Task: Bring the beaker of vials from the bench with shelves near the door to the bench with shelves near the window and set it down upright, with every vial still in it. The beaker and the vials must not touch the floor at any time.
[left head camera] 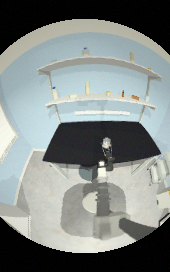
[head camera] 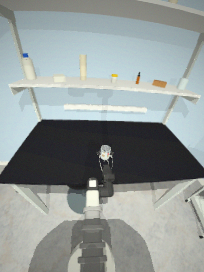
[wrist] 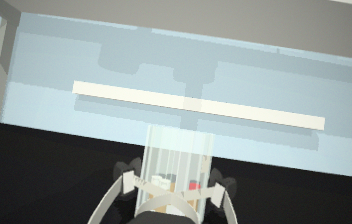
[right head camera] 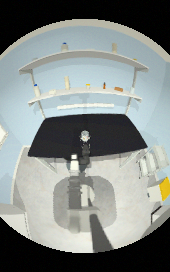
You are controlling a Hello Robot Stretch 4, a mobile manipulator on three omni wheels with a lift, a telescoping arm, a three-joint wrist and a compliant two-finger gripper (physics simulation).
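The clear beaker [head camera: 105,149] [left head camera: 106,142] [right head camera: 85,134] [wrist: 177,145] is upright over the black bench top [head camera: 55,150] [left head camera: 70,142] [right head camera: 52,135], right of centre in the left head camera view. Several vials stand inside it; a red-capped vial [wrist: 194,186] and a white-capped vial [wrist: 161,181] show through its wall. My gripper [head camera: 105,155] [wrist: 175,175] is shut on the beaker, with one finger pad on each side. The beaker's base is hidden in the wrist view, and I cannot tell whether it touches the bench.
A shelf [head camera: 100,85] runs above the bench, with a blue-capped bottle [head camera: 28,67], a tan cylinder [head camera: 83,67] and a brown block [head camera: 159,84]. A white bar [head camera: 105,108] [wrist: 200,105] is on the wall. A round stool [head camera: 76,201] stands under the front edge. A yellow-sided box [right head camera: 165,190] is at right.
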